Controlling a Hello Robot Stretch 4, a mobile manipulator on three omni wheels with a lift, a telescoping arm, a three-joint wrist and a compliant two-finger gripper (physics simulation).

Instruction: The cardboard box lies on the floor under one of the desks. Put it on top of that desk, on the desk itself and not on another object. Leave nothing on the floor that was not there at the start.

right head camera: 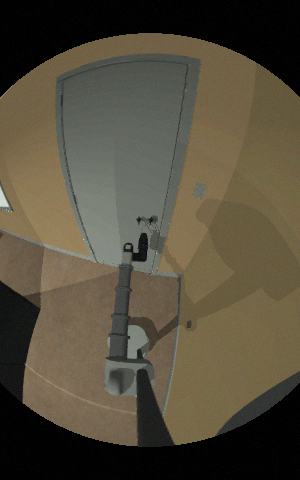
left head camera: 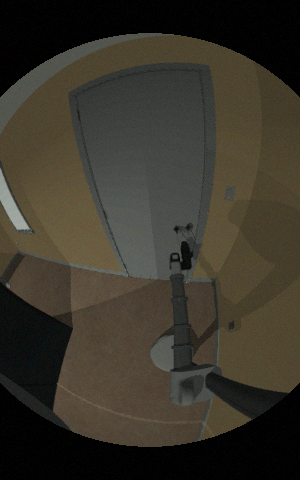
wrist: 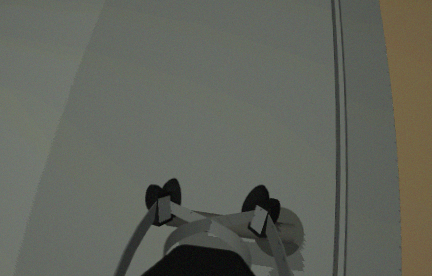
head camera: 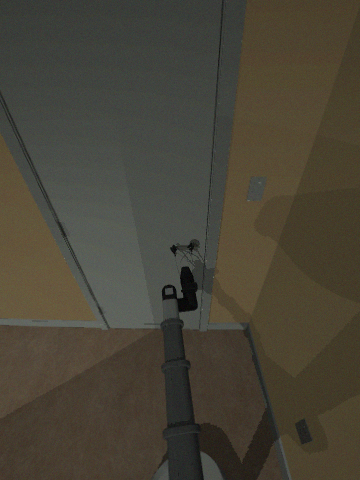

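Where they show: gripper, between the fingertips: [right head camera: 144,216] [left head camera: 181,225] [wrist: 214,198] [head camera: 181,244]; robot's base, origin of its link: [right head camera: 129,341] [left head camera: 171,351].
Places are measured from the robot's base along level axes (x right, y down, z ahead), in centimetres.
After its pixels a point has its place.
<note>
My gripper [head camera: 183,247] @[x 8.7, y -92.0, z 86.6 cm] [left head camera: 183,228] @[x 8.7, y -92.0, z 86.6 cm] [right head camera: 146,220] @[x 8.7, y -92.0, z 86.6 cm] [wrist: 214,198] @[x 8.7, y -92.0, z 86.6 cm] is open, its two dark fingertips well apart with no object held between them. It is in front of a grey door [head camera: 125,125] @[x -10.9, y -145.7, z 93.4 cm] [left head camera: 140,140] @[x -15.0, y -153.3, z 94.0 cm] [right head camera: 120,140] @[x -9.7, y -145.6, z 93.3 cm] [wrist: 210,100] @[x 6.5, y -104.5, z 90.9 cm], low and near its right edge. A door handle [wrist: 292,232] @[x 16.0, y -89.8, z 84.5 cm] shows in the wrist view just behind and below the fingertips, its round end to the right of the right fingertip. Whether the fingers touch the handle I cannot tell. The cardboard box and its desk cannot be made out in these views.
The telescoping arm [head camera: 179,400] @[x 0.1, y -93.0, z 22.6 cm] [left head camera: 180,315] @[x -0.2, y -93.0, z 22.2 cm] [right head camera: 121,305] @[x 0.3, y -93.0, z 22.2 cm] reaches toward the door. An orange-yellow wall [head camera: 320,275] @[x 57.4, y -98.5, z 51.4 cm] [left head camera: 260,320] @[x 51.5, y -79.8, z 10.6 cm] [right head camera: 240,320] @[x 51.4, y -104.2, z 9.5 cm] stands close on the right. A large dark surface [left head camera: 30,340] @[x -128.0, y -57.1, z -18.1 cm] [right head camera: 15,325] @[x -128.4, y -31.0, z -20.5 cm] is at the lower left. A window or light panel [left head camera: 12,205] @[x -232.9, y -132.4, z 126.8 cm] is at the far left.
</note>
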